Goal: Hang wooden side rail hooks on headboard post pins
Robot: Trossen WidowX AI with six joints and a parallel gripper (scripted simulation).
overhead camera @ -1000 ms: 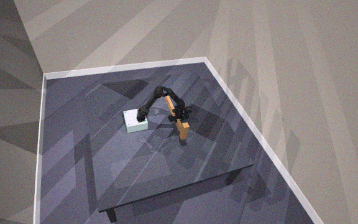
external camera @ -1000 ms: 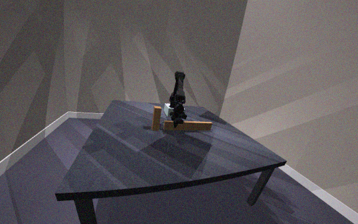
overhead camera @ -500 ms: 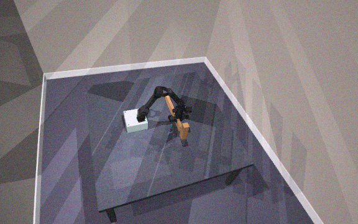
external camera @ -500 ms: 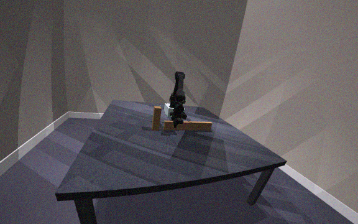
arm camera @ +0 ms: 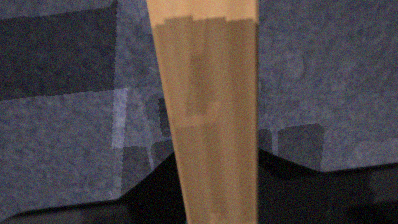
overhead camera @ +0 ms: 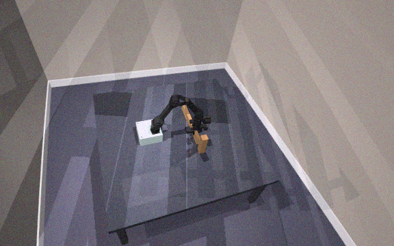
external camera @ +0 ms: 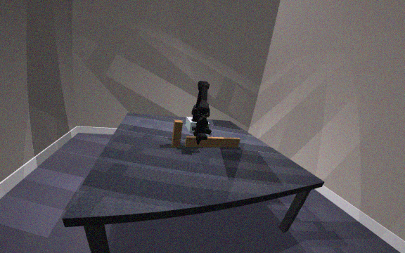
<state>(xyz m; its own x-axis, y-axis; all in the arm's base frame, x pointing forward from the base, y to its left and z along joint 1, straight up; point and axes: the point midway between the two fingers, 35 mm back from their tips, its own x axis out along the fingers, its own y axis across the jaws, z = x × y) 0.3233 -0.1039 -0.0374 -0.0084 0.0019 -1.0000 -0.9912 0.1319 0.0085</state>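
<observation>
Now: the headboard post 20 mm behind my gripper tip, 150 mm to the right of it and 60 mm above it.
</observation>
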